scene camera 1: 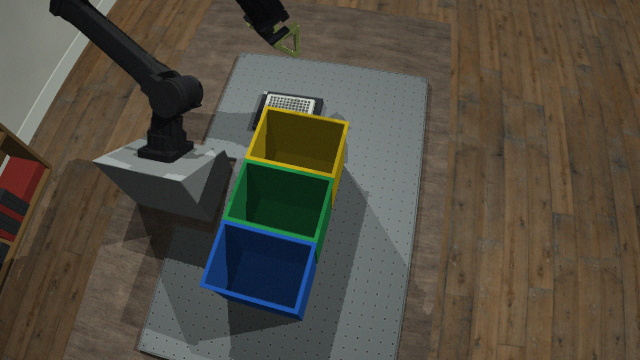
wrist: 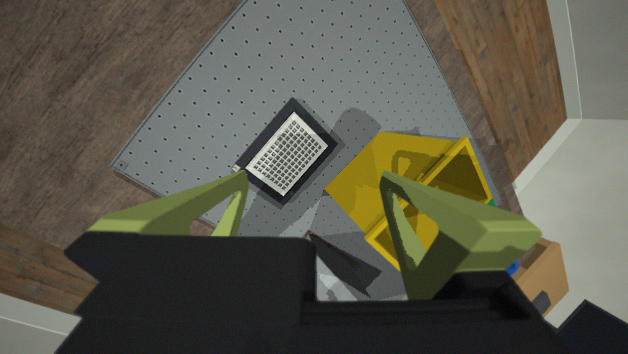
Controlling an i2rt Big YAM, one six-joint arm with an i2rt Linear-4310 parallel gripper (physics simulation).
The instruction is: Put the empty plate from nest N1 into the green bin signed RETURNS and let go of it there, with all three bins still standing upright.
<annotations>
yellow bin: scene camera 1; wrist
same spot on yellow bin: (scene camera 1: 310, 143) = (wrist: 373, 166)
</annotations>
